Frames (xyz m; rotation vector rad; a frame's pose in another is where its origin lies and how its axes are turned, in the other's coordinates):
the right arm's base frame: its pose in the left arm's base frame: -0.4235 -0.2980 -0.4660 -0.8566 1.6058 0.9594
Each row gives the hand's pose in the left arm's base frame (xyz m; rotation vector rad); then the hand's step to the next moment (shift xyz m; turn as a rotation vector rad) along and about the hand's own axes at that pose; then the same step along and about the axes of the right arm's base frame.
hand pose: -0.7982 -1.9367 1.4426 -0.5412 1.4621 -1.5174
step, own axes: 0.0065 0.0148 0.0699 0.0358 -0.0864 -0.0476
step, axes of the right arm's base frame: -0.0079 -0.0703 -0.0122 -0.0416 0.0770 -0.0579
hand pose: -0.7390 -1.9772 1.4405 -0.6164 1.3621 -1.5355
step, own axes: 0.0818 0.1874 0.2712 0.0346 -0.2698 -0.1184
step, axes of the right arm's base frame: 0.0806 -0.3274 -0.0411 -0.1692 0.2163 -0.1122
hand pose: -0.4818 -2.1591 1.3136 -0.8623 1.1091 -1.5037
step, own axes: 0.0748 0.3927 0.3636 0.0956 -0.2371 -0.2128
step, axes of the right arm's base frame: 0.1691 -0.5085 0.0696 -0.0865 0.2683 -0.1766
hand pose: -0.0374 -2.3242 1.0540 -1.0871 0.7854 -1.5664
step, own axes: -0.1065 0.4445 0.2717 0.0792 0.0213 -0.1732
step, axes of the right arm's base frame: 0.2219 -0.4312 0.2182 0.1019 0.0913 -0.1342
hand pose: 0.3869 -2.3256 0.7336 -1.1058 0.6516 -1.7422
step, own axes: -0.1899 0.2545 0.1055 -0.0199 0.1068 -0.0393
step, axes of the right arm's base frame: 0.1710 -0.2141 0.1920 0.1073 -0.0427 -0.0035
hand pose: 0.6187 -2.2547 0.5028 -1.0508 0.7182 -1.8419
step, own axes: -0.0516 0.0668 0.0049 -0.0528 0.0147 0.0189
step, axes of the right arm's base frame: 0.0578 -0.0448 0.0424 0.0116 -0.0193 0.0534
